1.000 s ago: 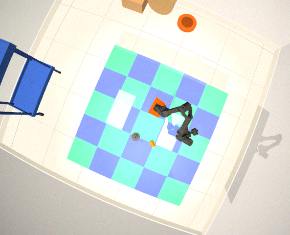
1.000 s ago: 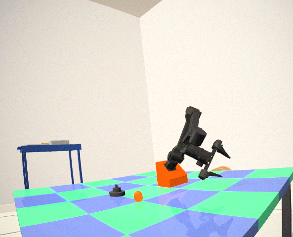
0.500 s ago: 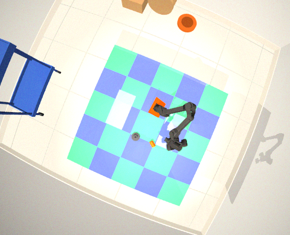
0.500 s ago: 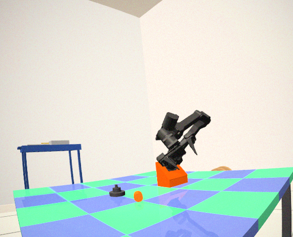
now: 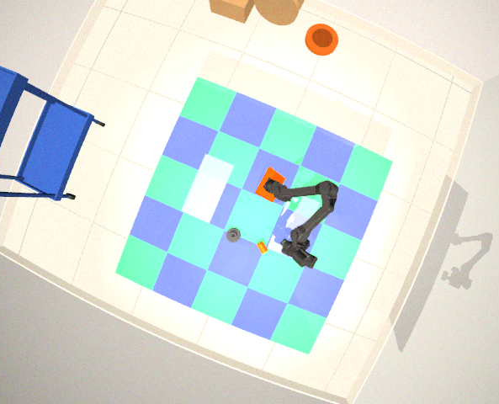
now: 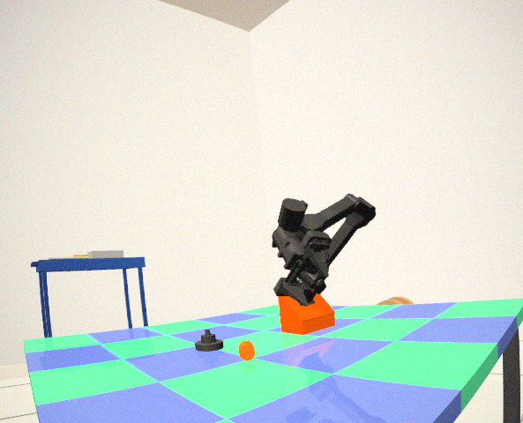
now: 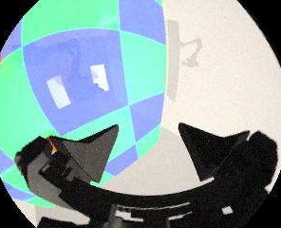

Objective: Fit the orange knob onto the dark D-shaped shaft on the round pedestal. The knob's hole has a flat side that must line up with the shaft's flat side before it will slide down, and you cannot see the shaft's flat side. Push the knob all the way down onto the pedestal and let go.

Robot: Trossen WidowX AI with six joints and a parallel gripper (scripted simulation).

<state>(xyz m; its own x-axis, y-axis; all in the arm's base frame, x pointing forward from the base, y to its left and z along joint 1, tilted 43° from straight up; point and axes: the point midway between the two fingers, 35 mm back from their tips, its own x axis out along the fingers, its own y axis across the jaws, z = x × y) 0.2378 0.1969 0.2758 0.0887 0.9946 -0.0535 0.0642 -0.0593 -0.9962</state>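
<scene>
Now: the orange knob 200 mm to the right of my gripper tip, 150 mm below it and 80 mm ahead of it. Also, from my gripper tip: dark round pedestal (380 mm to the right, 140 mm below, 110 mm ahead).
</scene>
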